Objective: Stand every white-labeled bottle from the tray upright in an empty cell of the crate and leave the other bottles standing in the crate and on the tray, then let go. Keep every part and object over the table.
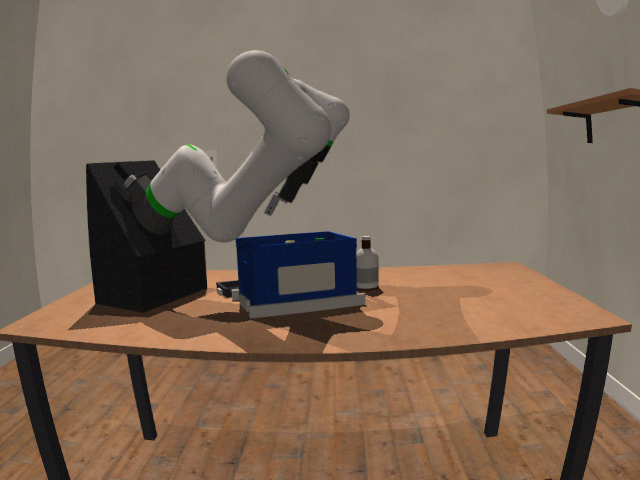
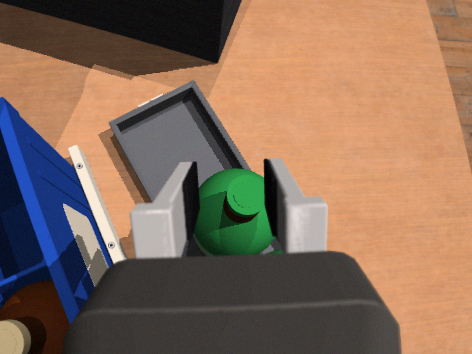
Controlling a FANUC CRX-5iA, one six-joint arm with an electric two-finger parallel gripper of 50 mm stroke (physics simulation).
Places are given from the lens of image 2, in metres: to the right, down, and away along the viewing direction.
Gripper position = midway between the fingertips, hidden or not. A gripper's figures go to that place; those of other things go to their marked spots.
my gripper [image 2: 231, 184]: 0.00, 0.00, 0.17
green bottle [image 2: 232, 220]: 0.00, 0.03, 0.27
light rail [image 2: 91, 190]: -0.14, 0.01, 0.36
The marked spots on the light rail and the green bottle are 0.17 m apart.
